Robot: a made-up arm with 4 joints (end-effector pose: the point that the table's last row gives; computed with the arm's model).
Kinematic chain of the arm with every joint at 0, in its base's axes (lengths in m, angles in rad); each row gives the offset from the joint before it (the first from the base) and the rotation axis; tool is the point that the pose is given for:
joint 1: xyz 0 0 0.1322 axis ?
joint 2: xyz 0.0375 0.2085 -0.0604 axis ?
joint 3: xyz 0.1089 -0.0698 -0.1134 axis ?
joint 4: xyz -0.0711 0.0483 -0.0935 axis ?
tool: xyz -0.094 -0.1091 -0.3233
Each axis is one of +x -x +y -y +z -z.
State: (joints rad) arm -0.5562 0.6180 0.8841 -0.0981
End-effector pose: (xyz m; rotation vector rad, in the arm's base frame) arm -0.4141 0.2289 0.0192 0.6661 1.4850 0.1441
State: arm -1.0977 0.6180 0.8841 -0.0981
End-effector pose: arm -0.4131 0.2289 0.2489 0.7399 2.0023 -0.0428
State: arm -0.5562 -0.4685 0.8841 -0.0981
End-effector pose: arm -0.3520 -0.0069 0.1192 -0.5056 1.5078 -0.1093
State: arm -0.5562 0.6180 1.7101 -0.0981
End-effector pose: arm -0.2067 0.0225 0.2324 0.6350 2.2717 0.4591
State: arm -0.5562 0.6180 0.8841 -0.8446
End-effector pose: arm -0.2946 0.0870 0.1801 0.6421 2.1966 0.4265
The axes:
joint 1: -y
joint 2: +x
joint 3: +y
joint 4: -y

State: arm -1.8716 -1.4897 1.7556 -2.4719
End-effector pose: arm -0.0479 0.2390 -0.2690 0.5710 -0.1487 1.3779
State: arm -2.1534 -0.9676 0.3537 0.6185
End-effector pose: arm -0.2264 -0.2882 0.2320 -0.3948 1.7200 1.0435
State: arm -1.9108 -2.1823 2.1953 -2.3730
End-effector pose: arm -0.0789 0.2445 -0.3125 0.5236 0.1111 2.1208
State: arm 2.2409 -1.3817 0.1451 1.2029
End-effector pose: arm -0.1741 -0.2445 0.3746 1.6006 2.3250 1.0753
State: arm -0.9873 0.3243 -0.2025 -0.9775
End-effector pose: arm -0.4983 0.2072 0.0403 0.3679 1.7450 -0.0392
